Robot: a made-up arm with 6 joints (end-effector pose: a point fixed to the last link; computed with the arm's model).
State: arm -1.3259 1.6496 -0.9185 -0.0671 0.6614 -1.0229
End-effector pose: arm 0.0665 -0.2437 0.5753 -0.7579 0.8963 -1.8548
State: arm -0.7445 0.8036 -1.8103 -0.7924 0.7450 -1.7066
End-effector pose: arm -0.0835 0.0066 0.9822 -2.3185 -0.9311 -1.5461
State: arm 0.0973 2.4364 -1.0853 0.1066 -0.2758 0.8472
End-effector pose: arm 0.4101 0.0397 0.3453 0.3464 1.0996 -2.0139
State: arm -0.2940 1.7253 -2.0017 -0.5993 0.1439 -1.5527
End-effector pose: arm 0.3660 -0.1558 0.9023 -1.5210 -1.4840 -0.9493
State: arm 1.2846 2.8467 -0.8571 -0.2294 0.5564 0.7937
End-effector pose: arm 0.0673 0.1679 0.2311 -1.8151 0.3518 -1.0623
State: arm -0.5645 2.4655 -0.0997 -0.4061 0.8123 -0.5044
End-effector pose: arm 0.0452 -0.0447 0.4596 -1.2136 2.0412 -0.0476
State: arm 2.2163 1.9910 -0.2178 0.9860 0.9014 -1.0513
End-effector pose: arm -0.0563 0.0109 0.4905 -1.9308 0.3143 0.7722
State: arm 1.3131 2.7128 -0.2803 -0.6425 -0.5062 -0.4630
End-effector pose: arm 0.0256 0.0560 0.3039 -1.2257 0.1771 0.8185
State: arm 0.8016 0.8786 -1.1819 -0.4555 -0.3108 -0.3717
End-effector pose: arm 0.0985 0.0798 0.8870 0.7490 -1.0818 -0.4882
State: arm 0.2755 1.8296 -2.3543 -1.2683 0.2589 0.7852
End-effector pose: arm 0.3718 0.0990 0.9699 0.5893 -0.8837 -1.3400
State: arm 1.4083 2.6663 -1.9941 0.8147 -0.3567 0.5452
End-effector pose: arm 0.1250 0.5643 0.4254 0.4750 1.2818 -0.8127
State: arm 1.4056 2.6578 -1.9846 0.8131 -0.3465 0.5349
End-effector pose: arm 0.1255 0.5629 0.4271 0.4624 1.2732 -0.8117
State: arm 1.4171 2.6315 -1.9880 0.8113 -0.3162 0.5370
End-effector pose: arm 0.1176 0.5651 0.4426 0.4472 1.2923 -0.7828
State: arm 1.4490 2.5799 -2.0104 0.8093 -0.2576 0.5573
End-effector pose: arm 0.0970 0.5706 0.4785 0.4270 1.3493 -0.7130
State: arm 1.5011 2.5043 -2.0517 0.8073 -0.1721 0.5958
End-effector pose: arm 0.0634 0.5742 0.5344 0.3956 1.4391 -0.6010
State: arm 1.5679 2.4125 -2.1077 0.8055 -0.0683 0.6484
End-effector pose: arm 0.0206 0.5688 0.6044 0.3478 1.5457 -0.4562
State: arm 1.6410 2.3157 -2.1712 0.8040 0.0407 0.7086
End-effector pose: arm -0.0241 0.5503 0.6788 0.2846 1.6505 -0.2959
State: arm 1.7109 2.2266 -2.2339 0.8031 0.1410 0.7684
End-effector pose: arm -0.0627 0.5211 0.7467 0.2144 1.7386 -0.1423
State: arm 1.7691 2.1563 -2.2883 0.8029 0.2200 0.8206
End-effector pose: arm -0.0905 0.4897 0.7996 0.1508 1.8040 -0.0157
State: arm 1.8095 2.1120 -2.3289 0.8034 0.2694 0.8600
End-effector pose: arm -0.1071 0.4654 0.8337 0.1061 1.8483 0.0702
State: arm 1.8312 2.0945 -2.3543 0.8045 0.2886 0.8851
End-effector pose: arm -0.1150 0.4534 0.8499 0.0850 1.8765 0.1132
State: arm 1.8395 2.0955 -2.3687 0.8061 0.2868 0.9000
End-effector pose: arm -0.1180 0.4511 0.8541 0.0819 1.8956 0.1261
